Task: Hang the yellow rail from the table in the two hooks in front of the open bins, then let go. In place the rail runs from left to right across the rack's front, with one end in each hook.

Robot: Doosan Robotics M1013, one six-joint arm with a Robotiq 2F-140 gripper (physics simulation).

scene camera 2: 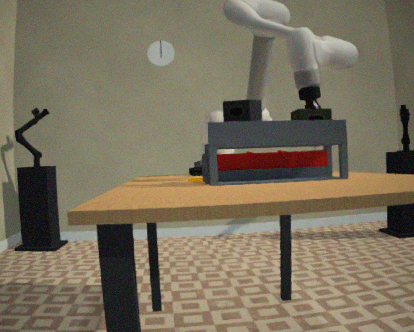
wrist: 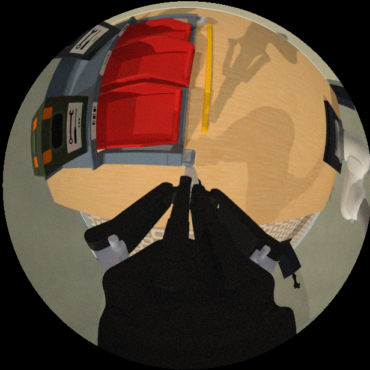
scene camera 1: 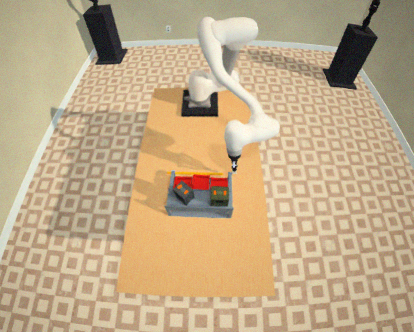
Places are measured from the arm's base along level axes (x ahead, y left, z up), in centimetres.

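Where they show: gripper, fingertip midpoint: (scene camera 1: 234, 172); arm's base, link origin: (scene camera 1: 200, 100).
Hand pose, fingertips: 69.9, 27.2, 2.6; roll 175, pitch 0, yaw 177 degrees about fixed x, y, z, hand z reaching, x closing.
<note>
Each offset is from my fingertips to the centre of the thing, as dx, dy, dz. Level surfaces: height alone.
The yellow rail (scene camera 1: 195, 174) (scene camera 2: 195, 180) (wrist: 207, 80) lies on the table @[dz -6.7] (scene camera 1: 195, 260) (scene camera 2: 165, 192) (wrist: 260, 175) along the front of the grey rack @[+14.2, -20.3, +1.4] (scene camera 1: 200, 210) (scene camera 2: 277, 132) (wrist: 135, 159). It is offset toward the left end in scene camera 1. Its nearer end in the wrist view lies short of the near hook (wrist: 188, 157). The far hook (wrist: 201, 20) is beside the rail's other end. My gripper (scene camera 1: 234, 171) (wrist: 188, 174) is shut and empty, close to the near hook at the rack's right front corner. In scene camera 2 its fingertips are hidden behind the rack and toolbox.
Red open bins @[+10.3, -20.8, -1.8] (scene camera 1: 201, 182) (scene camera 2: 272, 160) (wrist: 140, 115) sit in the rack. A dark grey toolbox @[+20.9, -29.0, +10.0] (scene camera 1: 183, 192) (scene camera 2: 242, 111) (wrist: 90, 42) and a green toolbox @[+20.9, -9.1, +8.3] (scene camera 1: 219, 196) (scene camera 2: 311, 114) (wrist: 62, 132) stand on top. The arm's black base plate (scene camera 1: 200, 112) is at the table's far end.
</note>
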